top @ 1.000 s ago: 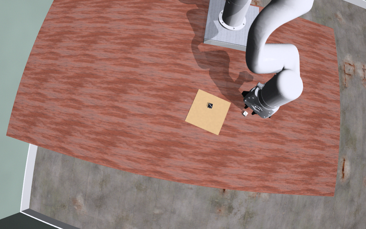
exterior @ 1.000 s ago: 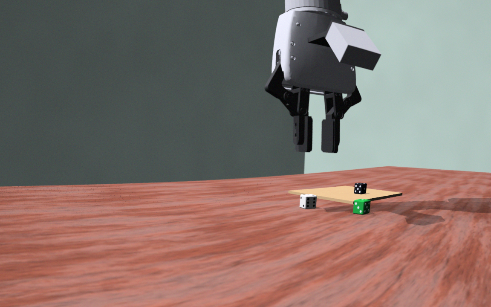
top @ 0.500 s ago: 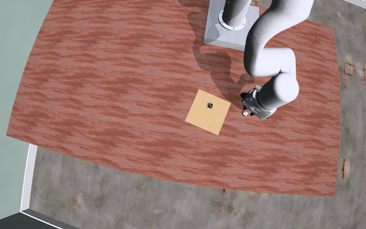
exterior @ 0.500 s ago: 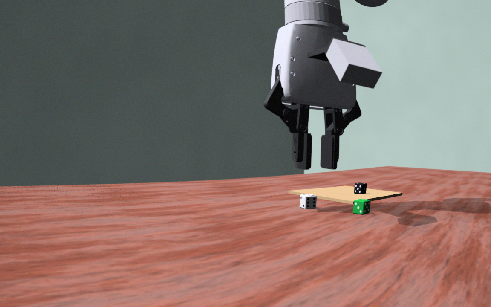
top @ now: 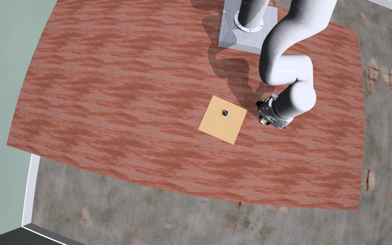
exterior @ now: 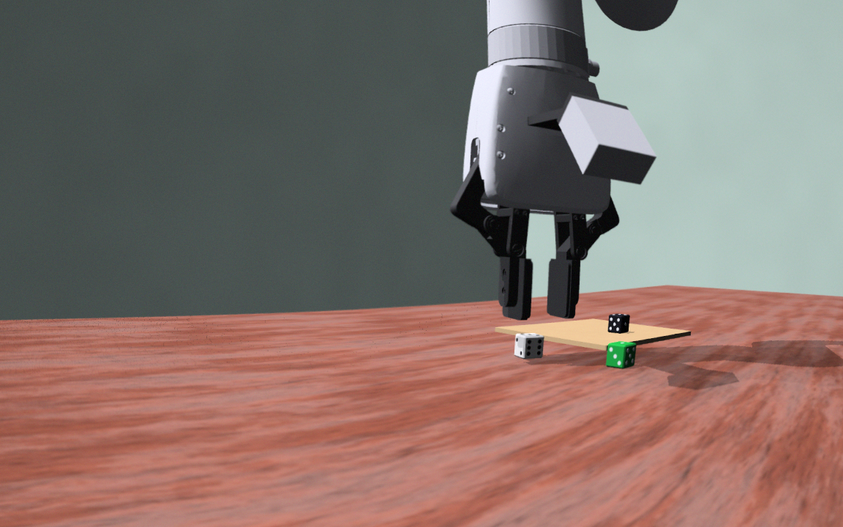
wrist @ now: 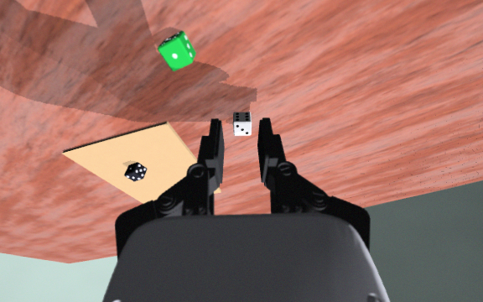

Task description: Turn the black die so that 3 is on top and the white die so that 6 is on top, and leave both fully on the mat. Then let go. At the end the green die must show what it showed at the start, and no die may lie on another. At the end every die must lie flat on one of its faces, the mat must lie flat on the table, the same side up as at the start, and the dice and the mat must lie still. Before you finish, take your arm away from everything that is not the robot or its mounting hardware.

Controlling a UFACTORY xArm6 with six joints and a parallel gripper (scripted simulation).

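My hand is 40 mm above the white die and 10 mm short of it. From my hand the other things lie so: green die: 70 mm behind, 40 mm below; tan mat: 150 mm to the right, 50 mm below; black die: 150 mm to the right, 40 mm below, 20 mm behind.
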